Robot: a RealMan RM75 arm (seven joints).
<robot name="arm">
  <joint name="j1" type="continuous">
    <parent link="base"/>
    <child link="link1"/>
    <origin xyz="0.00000 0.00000 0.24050" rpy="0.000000 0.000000 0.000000"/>
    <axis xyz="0 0 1"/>
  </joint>
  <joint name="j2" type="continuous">
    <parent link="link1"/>
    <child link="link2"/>
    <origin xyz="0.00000 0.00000 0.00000" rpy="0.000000 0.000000 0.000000"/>
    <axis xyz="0 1 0"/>
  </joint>
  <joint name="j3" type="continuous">
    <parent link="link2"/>
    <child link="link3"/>
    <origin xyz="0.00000 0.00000 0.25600" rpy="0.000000 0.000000 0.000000"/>
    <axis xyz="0 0 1"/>
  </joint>
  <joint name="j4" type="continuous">
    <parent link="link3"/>
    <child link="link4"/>
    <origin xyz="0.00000 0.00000 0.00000" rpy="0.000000 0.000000 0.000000"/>
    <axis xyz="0 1 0"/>
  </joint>
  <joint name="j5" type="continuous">
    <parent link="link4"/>
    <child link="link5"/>
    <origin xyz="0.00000 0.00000 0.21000" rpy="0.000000 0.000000 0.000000"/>
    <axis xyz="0 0 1"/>
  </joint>
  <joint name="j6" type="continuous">
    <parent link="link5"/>
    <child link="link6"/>
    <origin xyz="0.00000 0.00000 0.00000" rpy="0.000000 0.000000 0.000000"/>
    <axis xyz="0 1 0"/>
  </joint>
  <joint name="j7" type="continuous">
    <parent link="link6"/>
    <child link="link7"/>
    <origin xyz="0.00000 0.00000 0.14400" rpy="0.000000 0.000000 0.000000"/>
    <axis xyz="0 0 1"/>
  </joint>
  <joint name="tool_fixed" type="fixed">
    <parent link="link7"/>
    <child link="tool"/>
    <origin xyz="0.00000 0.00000 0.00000" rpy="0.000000 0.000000 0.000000"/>
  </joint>
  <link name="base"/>
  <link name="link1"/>
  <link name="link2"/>
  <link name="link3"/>
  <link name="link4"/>
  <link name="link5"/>
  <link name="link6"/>
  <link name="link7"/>
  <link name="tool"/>
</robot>
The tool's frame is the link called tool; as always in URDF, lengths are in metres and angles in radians. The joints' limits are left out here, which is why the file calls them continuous.
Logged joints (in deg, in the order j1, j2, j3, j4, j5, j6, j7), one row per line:
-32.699 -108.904 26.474 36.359 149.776 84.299 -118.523
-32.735 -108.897 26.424 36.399 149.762 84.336 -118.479
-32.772 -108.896 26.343 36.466 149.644 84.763 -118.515
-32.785 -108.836 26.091 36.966 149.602 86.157 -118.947
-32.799 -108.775 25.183 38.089 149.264 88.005 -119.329
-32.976 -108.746 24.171 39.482 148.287 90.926 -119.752
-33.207 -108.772 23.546 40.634 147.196 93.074 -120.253
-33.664 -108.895 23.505 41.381 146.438 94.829 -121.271
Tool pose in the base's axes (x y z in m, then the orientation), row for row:
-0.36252 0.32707 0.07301 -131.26 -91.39 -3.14
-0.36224 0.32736 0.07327 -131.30 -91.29 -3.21
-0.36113 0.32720 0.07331 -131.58 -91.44 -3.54
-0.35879 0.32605 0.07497 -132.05 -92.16 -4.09
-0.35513 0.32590 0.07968 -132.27 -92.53 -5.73
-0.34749 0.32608 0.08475 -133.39 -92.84 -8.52
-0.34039 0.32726 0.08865 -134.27 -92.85 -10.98
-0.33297 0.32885 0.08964 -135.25 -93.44 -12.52
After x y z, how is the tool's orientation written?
As a rotation vector, in degrees.
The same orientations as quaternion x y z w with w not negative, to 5 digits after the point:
-0.80802 -0.56258 -0.01933 0.17389
-0.80835 -0.56203 -0.01976 0.17408
-0.80884 -0.56210 -0.02176 0.17131
-0.80862 -0.56435 -0.02505 0.16434
-0.80827 -0.56543 -0.03501 0.16054
-0.81037 -0.56402 -0.05176 0.15004
-0.81227 -0.56170 -0.06642 0.14249
-0.81322 -0.56183 -0.07528 0.13170

